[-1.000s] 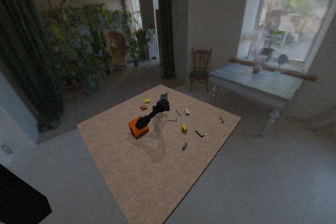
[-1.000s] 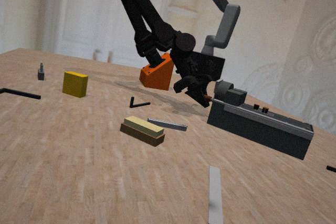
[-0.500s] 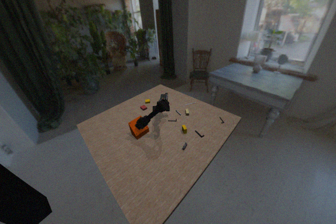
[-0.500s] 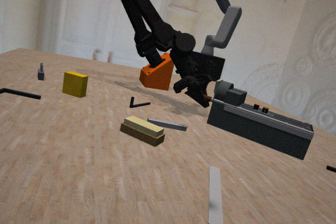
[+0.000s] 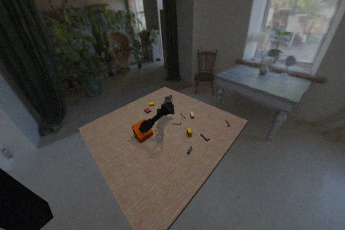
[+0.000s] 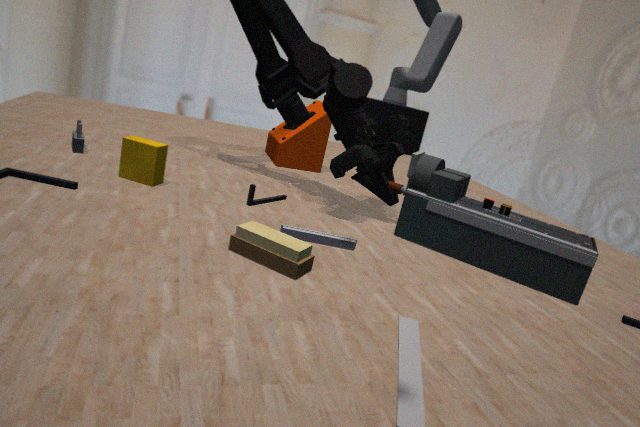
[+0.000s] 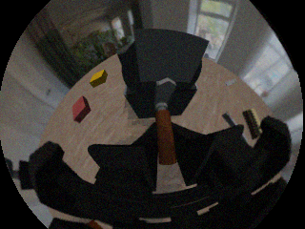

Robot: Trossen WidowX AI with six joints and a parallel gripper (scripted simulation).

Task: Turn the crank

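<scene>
My gripper tip is 2 cm past the brown crank handle, 1 cm to the left of it and 3 cm below it. Round my gripper tip: red pointer 12 cm ahead, 7 cm to the left, 5 cm above; then red block 7 cm behind, 24 cm to the left, 2 cm below; then grey bar 8 cm ahead, 17 cm to the right, 3 cm below.
</scene>
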